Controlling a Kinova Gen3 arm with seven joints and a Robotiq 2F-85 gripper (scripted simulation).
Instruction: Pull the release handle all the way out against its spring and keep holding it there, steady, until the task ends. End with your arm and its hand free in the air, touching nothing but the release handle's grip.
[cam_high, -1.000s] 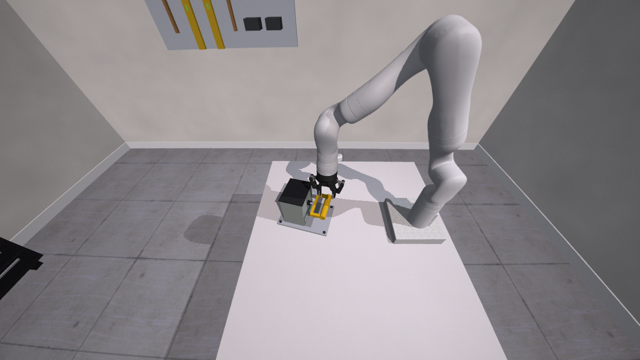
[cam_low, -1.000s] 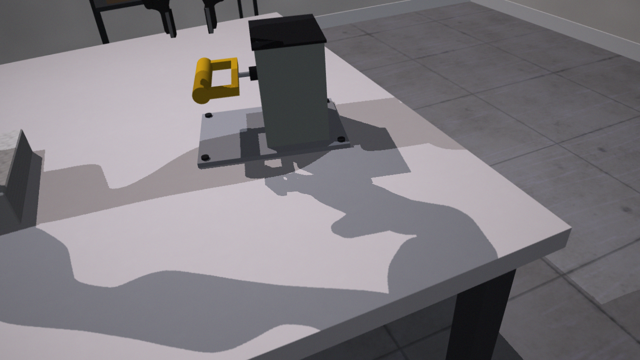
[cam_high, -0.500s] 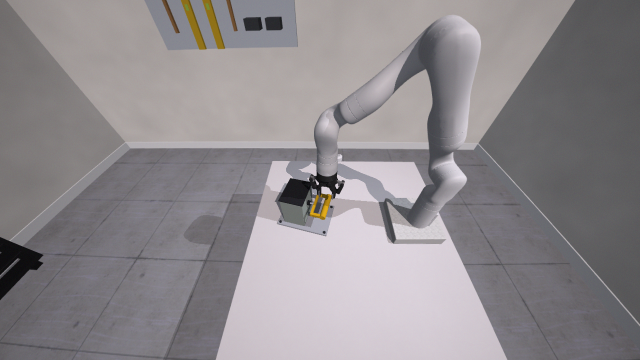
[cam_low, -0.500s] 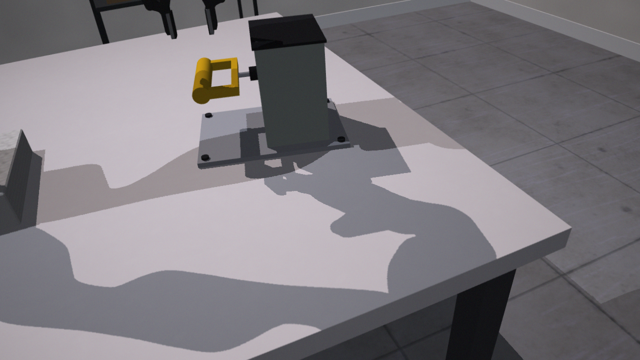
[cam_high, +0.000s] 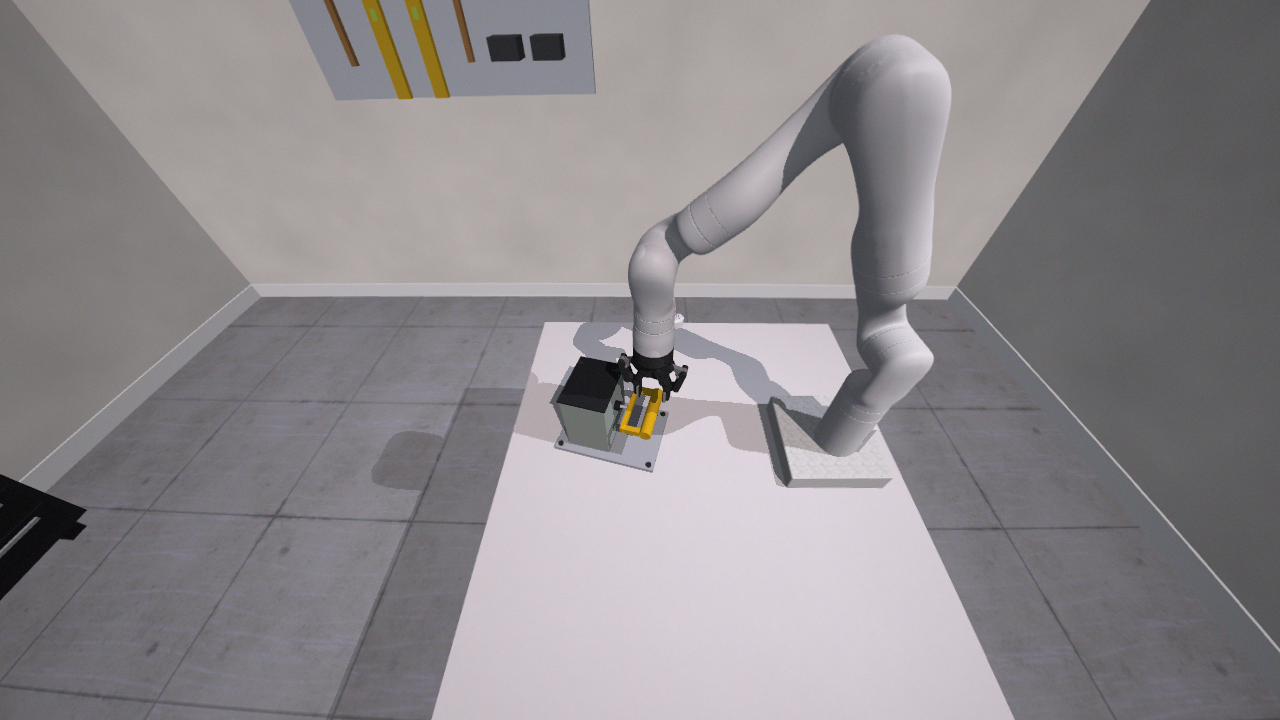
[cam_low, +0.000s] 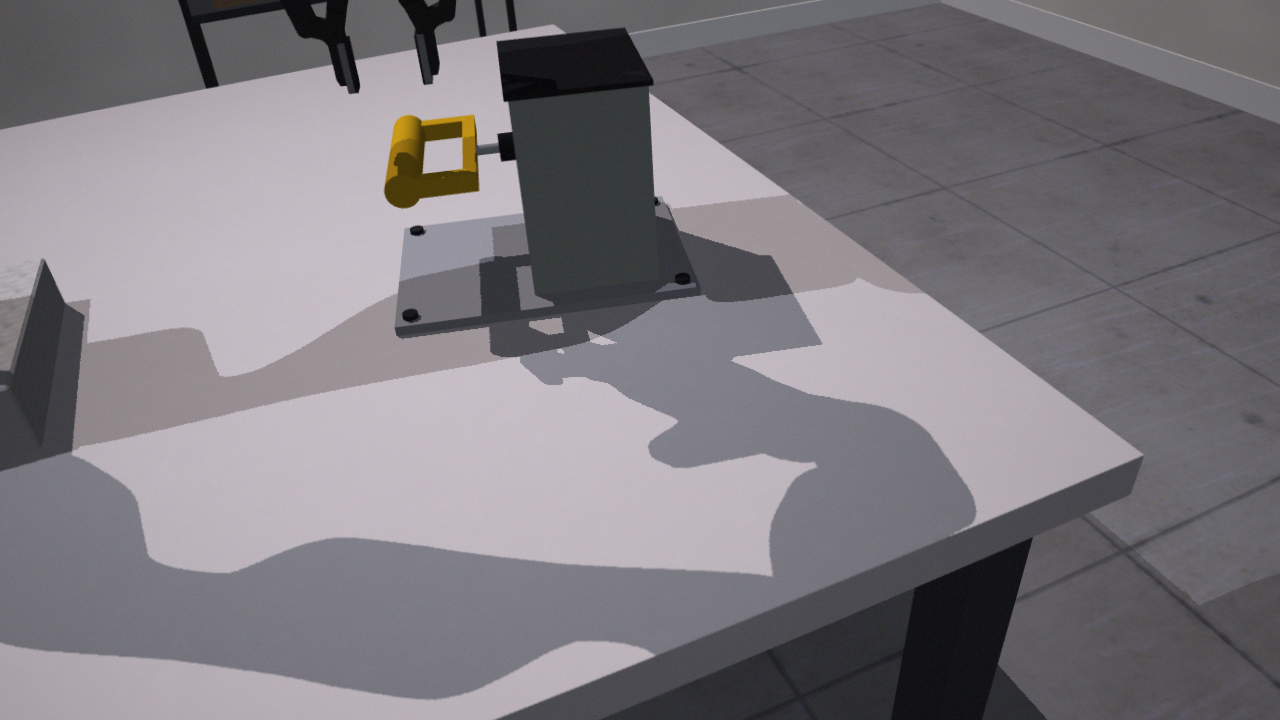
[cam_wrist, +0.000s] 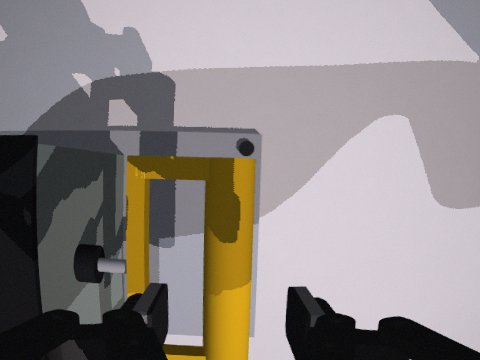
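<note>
The grip is 7 cm below my hand, 5 cm ahead of it and 1 cm to the right of it.
</note>
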